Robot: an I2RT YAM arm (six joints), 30 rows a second.
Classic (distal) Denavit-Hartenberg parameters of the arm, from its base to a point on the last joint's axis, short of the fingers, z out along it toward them. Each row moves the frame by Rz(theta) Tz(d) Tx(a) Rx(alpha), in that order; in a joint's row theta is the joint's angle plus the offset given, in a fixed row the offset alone. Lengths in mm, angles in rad.
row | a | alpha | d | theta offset
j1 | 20 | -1.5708 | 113.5 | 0
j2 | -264 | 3.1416 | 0 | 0
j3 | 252.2 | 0 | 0 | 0.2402
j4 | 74 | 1.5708 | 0 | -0.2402
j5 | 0 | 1.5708 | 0 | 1.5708
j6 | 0 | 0 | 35.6 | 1.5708
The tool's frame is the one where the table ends.
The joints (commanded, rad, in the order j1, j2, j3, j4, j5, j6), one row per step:
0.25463, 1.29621, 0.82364, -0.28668, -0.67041, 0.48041
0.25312, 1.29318, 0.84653, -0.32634, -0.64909, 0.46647
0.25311, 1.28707, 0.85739, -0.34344, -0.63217, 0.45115
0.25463, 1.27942, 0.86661, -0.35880, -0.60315, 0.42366
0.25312, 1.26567, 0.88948, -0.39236, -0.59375, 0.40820
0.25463, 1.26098, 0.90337, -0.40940, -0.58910, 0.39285
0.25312, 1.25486, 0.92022, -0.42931, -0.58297, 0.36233
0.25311, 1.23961, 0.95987, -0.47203, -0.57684, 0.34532
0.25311, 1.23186, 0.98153, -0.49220, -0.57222, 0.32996
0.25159, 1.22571, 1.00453, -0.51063, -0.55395, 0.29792
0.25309, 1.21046, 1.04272, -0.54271, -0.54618, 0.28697
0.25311, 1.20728, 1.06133, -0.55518, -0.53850, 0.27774
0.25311, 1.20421, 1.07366, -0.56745, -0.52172, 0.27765
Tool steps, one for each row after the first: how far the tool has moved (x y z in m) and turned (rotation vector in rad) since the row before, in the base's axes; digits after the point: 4 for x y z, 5 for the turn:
0.0003, -0.0010, 0.0048, -0.02330, -0.00068, -0.00924
-0.0003, -0.0006, 0.0035, -0.01769, -0.01390, -0.00354
-0.0005, -0.0006, 0.0033, -0.03076, -0.02599, -0.00363
-0.0014, -0.0011, 0.0082, -0.01225, -0.01534, 0.00064
-0.0005, 0.0001, 0.0043, -0.00946, -0.01289, 0.00701
-0.0004, -0.0007, 0.0054, -0.01685, -0.02497, 0.01169
-0.0018, -0.0007, 0.0134, -0.00870, -0.02446, 0.00532
-0.0010, -0.0004, 0.0074, -0.00779, -0.02018, 0.00537
-0.0003, -0.0010, 0.0074, -0.02437, -0.03502, 0.00317
-0.0028, -0.0006, 0.0136, -0.00499, -0.02926, 0.00183
-0.0004, -0.0003, 0.0058, -0.00712, -0.01639, -0.00070
-0.0006, -0.0007, 0.0036, -0.00972, -0.00579, -0.01279

